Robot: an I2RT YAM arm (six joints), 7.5 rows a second.
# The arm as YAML. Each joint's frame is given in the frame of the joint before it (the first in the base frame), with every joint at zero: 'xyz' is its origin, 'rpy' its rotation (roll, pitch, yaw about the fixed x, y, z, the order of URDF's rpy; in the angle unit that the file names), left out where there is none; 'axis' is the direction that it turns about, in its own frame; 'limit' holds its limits. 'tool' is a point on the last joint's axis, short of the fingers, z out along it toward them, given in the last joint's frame.
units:
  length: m
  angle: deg
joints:
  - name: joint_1
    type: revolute
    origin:
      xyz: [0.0, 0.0, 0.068]
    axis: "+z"
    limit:
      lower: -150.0
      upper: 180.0
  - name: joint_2
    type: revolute
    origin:
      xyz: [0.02, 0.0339, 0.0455]
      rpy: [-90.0, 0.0, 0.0]
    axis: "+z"
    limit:
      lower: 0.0
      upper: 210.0
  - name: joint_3
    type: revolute
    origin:
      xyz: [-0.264, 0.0, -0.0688]
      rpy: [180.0, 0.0, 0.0]
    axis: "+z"
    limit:
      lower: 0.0
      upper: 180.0
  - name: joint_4
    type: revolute
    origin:
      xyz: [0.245, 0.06, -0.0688]
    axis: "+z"
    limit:
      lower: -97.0
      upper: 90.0
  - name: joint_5
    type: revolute
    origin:
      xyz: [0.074, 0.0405, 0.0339]
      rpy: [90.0, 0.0, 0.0]
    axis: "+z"
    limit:
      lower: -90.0
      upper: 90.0
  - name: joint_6
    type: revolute
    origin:
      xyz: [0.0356, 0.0, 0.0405]
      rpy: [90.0, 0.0, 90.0]
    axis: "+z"
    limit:
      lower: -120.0
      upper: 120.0
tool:
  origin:
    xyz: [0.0, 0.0, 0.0]
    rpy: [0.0, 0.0, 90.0]
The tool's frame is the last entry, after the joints.
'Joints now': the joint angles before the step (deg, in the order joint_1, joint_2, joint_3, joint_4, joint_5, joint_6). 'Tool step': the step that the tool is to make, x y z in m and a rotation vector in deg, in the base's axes. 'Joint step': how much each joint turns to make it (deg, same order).
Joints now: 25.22 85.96 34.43 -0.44 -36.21 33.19
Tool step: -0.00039 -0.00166 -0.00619 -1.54 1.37 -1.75
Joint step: -0.11 0.88 -0.44 0.00 1.64 0.99
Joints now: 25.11 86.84 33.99 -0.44 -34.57 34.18
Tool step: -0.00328 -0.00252 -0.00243 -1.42 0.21 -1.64
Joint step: 0.03 -0.61 -1.00 0.01 1.95 0.75
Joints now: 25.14 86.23 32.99 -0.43 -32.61 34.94
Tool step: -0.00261 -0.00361 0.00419 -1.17 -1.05 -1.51
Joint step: -0.25 -1.97 -0.55 -0.90 1.96 0.13
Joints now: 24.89 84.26 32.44 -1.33 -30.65 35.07
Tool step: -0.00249 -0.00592 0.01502 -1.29 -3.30 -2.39
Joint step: -0.60 -4.48 -0.01 -2.09 3.11 -0.19
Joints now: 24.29 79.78 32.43 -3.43 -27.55 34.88
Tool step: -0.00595 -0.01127 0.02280 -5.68 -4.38 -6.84
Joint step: -0.59 -6.99 0.85 -6.03 9.36 0.31
